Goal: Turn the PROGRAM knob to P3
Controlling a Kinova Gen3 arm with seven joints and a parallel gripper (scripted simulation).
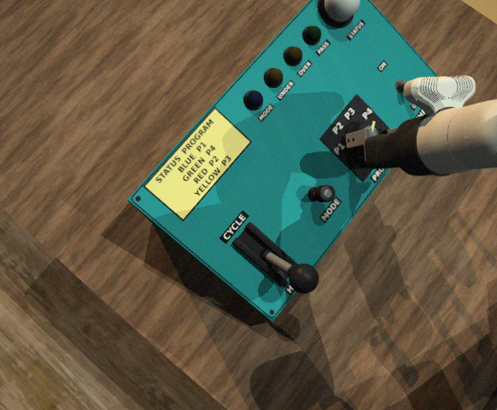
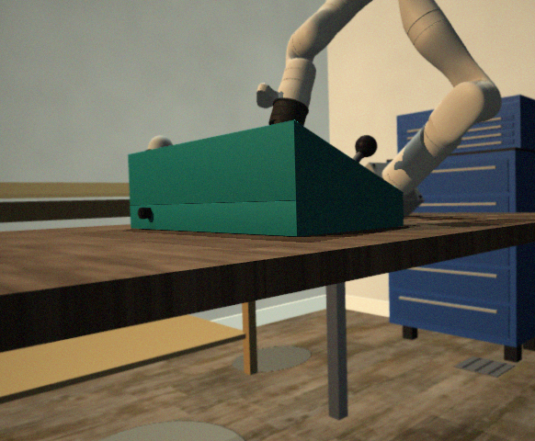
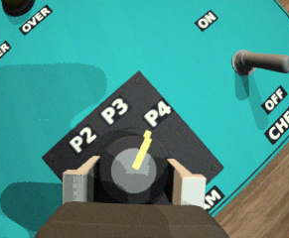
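Now: hand 4 cm short of the teal console, 6 cm to the right of it and 2 cm above it. Round my hand: cycle lever 2 cm behind, 24 cm to the left, 1 cm above; mode button 12 cm to the left; check toggle 12 cm to the right, 1 cm below.
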